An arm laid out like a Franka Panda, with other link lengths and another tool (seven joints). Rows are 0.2 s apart.
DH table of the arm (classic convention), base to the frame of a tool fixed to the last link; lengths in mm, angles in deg. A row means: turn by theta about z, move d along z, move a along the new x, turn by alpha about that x. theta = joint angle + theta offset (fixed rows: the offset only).
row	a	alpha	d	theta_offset
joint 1	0.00	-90.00	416.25	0.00
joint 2	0.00	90.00	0.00	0.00
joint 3	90.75	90.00	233.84	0.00
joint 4	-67.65	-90.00	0.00	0.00
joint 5	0.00	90.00	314.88	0.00
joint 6	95.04	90.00	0.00	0.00
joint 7	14.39	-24.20	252.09	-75.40
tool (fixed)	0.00	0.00	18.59	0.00
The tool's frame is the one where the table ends.
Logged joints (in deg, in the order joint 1, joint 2, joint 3, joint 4, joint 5, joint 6, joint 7), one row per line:
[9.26 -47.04 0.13 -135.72 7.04 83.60 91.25]
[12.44 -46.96 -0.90 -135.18 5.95 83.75 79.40]
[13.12 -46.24 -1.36 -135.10 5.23 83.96 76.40]
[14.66 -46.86 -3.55 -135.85 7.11 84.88 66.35]
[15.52 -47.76 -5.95 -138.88 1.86 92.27 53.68]
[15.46 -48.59 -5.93 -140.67 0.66 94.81 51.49]
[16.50 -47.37 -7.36 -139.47 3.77 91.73 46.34]
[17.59 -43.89 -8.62 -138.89 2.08 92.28 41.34]
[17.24 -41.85 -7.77 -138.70 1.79 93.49 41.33]
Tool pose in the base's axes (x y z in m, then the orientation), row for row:
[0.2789 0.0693 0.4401 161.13 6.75 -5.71]
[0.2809 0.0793 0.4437 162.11 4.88 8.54]
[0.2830 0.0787 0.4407 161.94 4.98 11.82]
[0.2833 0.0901 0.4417 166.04 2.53 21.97]
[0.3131 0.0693 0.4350 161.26 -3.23 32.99]
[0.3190 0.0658 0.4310 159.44 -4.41 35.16]
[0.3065 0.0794 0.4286 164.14 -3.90 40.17]
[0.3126 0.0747 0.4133 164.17 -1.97 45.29]
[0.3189 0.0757 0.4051 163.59 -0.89 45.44]
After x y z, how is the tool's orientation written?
As angles about the fixed x, y, z axes (roll, pitch, yaw), in degrees.
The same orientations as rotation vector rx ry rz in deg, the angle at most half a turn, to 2 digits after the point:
[161.03 -6.45 -10.83]
[161.20 13.12 -4.98]
[160.51 17.74 -4.34]
[162.69 32.04 0.27]
[156.04 45.42 12.01]
[153.89 47.58 14.74]
[156.11 56.24 13.24]
[153.13 63.45 11.50]
[152.17 63.51 10.36]

